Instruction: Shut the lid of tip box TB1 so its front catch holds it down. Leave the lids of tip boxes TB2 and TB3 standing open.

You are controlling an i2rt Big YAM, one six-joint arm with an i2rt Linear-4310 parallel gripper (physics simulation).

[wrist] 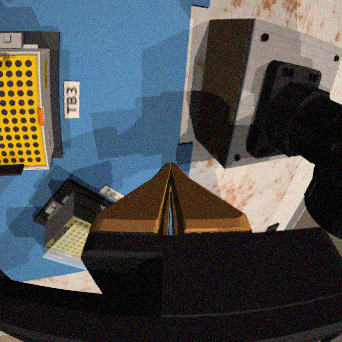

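Pixels of known places: gripper, fingertip midpoint: (170, 170); arm's base, origin of the base link: (280, 109).
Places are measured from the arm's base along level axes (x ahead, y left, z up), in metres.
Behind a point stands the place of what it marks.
Note:
My gripper (170, 170) @(x 0.180, y 0.009, z 0.079 m) is shut and empty, with its brown fingertips together over the right part of the blue mat. Tip box TB3 (20, 110) @(x 0.294, y -0.007, z -0.029 m) is at the left edge, cut off by the frame. Its yellow rack shows bright and uncovered; its lid does not show clearly. Its label (72, 99) @(x 0.247, y 0.004, z -0.085 m) lies to its right. A smaller-looking tip box (70, 239) @(x 0.281, y 0.168, z -0.009 m) is at the lower left, left of my fingers and partly hidden by them. Its rack looks pale, as if under a clear lid. Its label (110, 192) @(x 0.214, y 0.161, z -0.085 m) is unreadable, and its catch cannot be made out. TB2 does not show.
A large metal block (227, 95) @(x 0.071, y -0.009, z -0.024 m) with a brown side stands at the upper right. A black jointed part (295, 117) @(x 0.032, y -0.010, z 0.048 m) is fixed to it and extends to the right edge. The blue mat (115, 65) @(x 0.193, y -0.033, z -0.087 m) borders a pale, rust-speckled surface (202, 185) @(x 0.036, y 0.189, z -0.089 m).

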